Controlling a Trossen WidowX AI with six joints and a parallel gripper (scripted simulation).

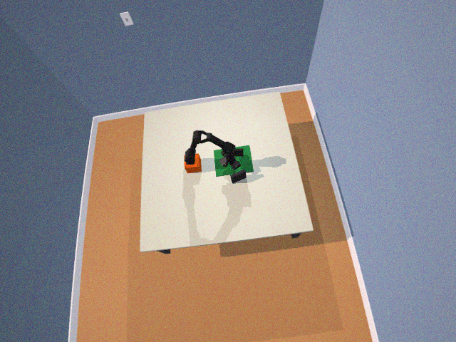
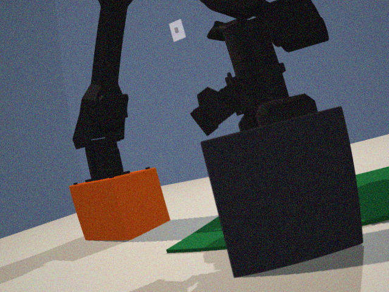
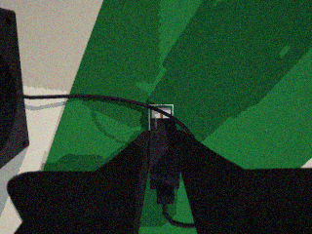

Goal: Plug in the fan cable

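Right now the four-pin fan header is 40 mm below my gripper tip and 10 mm ahead of it. Round my gripper tip: black fan plug 10 mm ahead, 10 mm above; then green board 50 mm below, 40 mm to the left, 10 mm ahead; then black fan 110 mm to the right, 60 mm ahead, 20 mm above.
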